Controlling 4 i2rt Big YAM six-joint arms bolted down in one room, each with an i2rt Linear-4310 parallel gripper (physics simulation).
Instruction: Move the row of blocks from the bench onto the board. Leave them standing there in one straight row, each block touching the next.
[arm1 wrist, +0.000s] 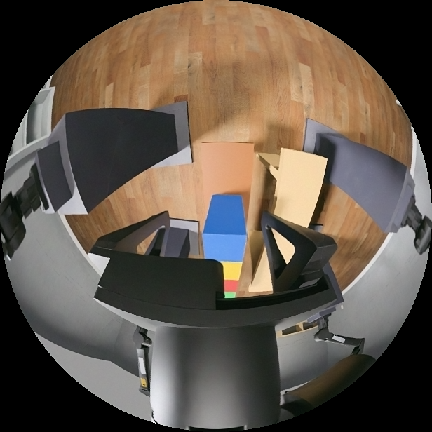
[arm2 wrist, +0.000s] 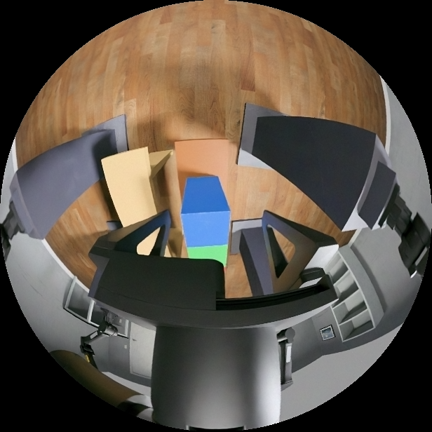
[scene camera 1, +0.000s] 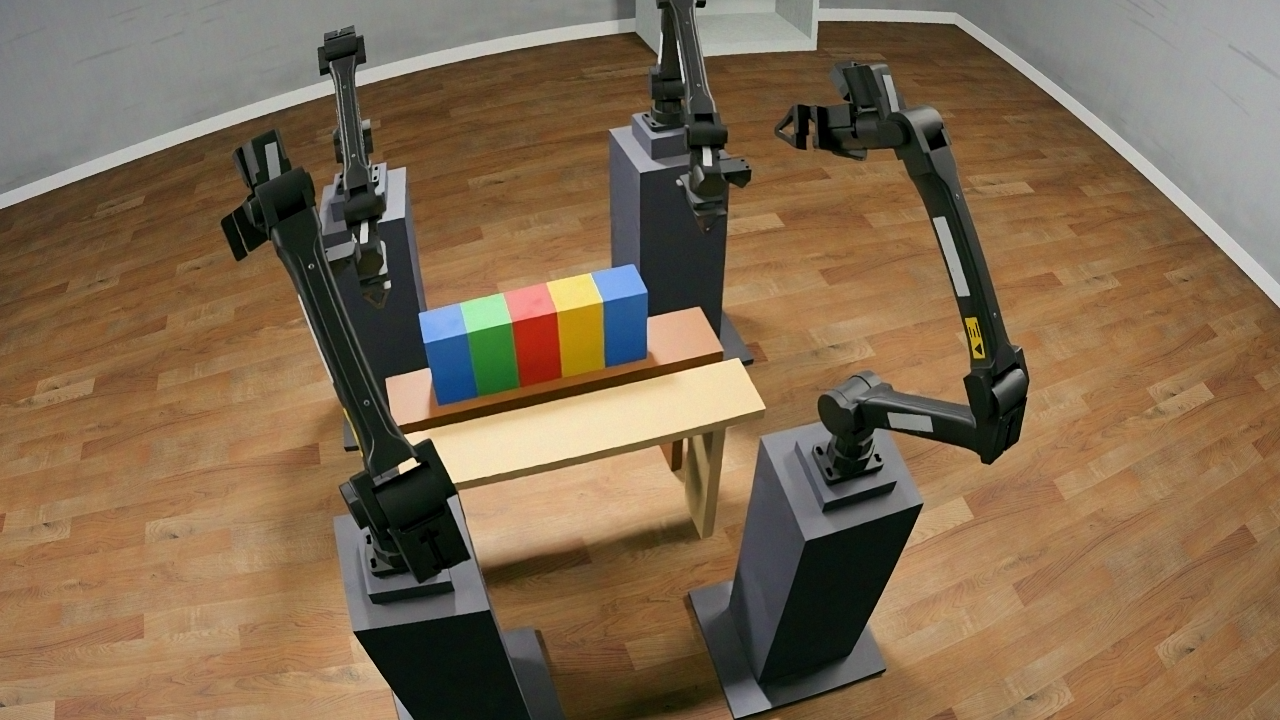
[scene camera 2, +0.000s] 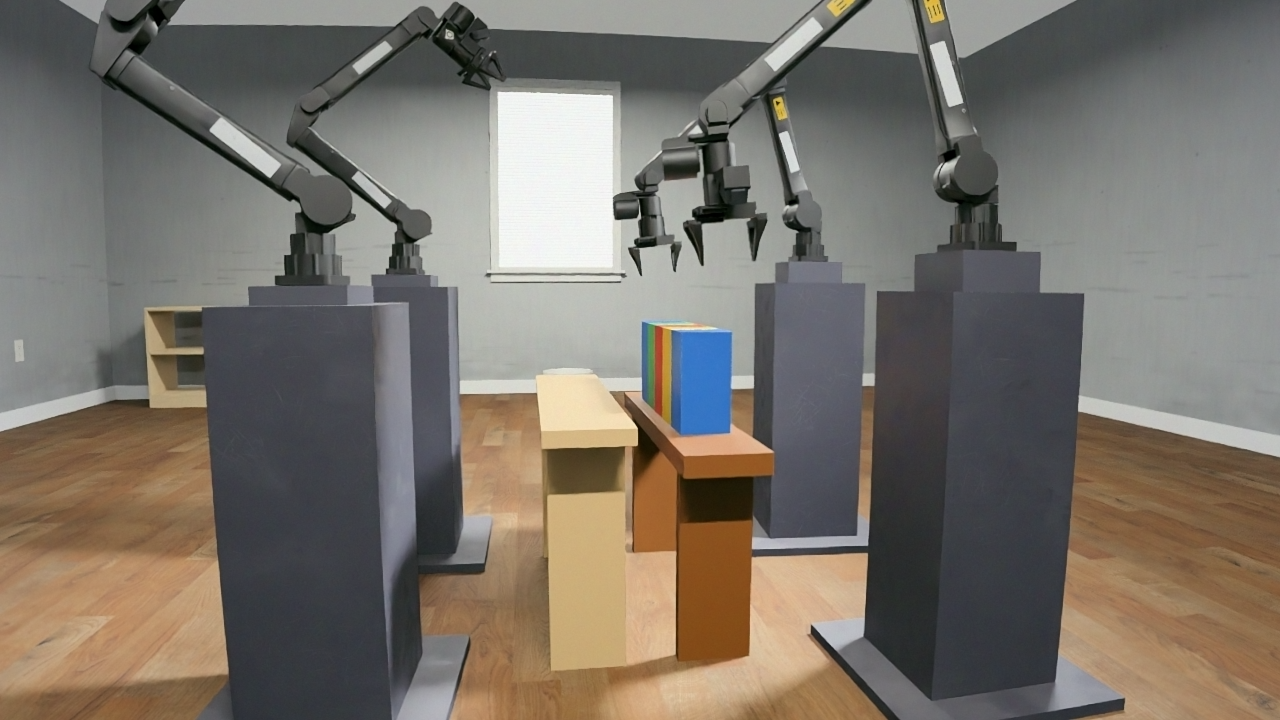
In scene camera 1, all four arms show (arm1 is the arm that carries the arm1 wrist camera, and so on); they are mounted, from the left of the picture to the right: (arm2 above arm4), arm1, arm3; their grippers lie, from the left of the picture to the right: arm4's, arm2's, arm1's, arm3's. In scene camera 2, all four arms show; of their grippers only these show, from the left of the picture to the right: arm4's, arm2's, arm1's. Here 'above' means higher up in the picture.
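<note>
Several blocks stand upright in one straight, touching row on the terracotta bench (scene camera 1: 684, 334) (scene camera 2: 725, 458). From left in scene camera 1 they are blue (scene camera 1: 447, 358) (arm2 wrist: 205, 229), green (scene camera 1: 491, 349), red (scene camera 1: 535, 338), yellow (scene camera 1: 579, 329) and blue (scene camera 1: 624, 317) (arm1 wrist: 224, 215). The cream board (scene camera 1: 599, 422) (scene camera 2: 586, 410) lies lengthwise beside the bench and bears no block. Arm1's gripper (arm1 wrist: 216, 214) (scene camera 2: 727, 257) is open above the right-hand blue block. Arm2's gripper (arm2 wrist: 216, 214) (scene camera 2: 657, 268) is open above the left-hand blue block. Arm3's gripper (scene camera 1: 794, 129) and arm4's gripper (scene camera 2: 494, 80) are raised, away from the blocks, and look open and empty.
Four dark pedestals (scene camera 1: 666, 205) (scene camera 1: 380, 313) (scene camera 1: 827, 555) (scene camera 1: 429, 662) stand around the bench and board. The board and bench run side by side with a narrow gap. A cream shelf unit (scene camera 2: 161, 356) stands by the far wall in scene camera 2.
</note>
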